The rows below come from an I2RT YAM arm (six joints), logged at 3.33 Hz.
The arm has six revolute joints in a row. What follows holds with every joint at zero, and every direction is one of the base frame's. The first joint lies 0.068 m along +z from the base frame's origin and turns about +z. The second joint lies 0.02 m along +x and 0.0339 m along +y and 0.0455 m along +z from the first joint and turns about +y. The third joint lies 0.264 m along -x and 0.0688 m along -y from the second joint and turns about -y. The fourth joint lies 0.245 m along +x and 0.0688 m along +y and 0.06 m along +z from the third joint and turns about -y. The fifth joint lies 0.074 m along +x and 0.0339 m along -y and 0.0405 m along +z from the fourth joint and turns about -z. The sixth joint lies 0.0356 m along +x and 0.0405 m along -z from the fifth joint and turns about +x. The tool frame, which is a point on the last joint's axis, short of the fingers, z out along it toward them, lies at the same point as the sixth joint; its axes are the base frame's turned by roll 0, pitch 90 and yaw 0 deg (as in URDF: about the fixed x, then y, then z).
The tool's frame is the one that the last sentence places.
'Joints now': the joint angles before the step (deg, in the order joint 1, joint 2, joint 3, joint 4, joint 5, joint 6). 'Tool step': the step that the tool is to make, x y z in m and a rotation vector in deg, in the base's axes. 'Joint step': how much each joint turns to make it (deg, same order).
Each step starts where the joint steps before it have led.
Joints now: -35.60 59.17 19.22 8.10 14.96 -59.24
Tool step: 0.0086 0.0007 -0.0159 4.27 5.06 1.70
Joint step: 1.43 5.75 1.11 -2.05 -0.57 0.35
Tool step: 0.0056 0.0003 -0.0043 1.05 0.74 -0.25
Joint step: 1.02 2.47 0.66 0.30 0.69 1.20
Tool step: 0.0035 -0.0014 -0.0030 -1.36 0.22 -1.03
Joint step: 0.51 1.87 -0.10 2.51 1.99 0.02
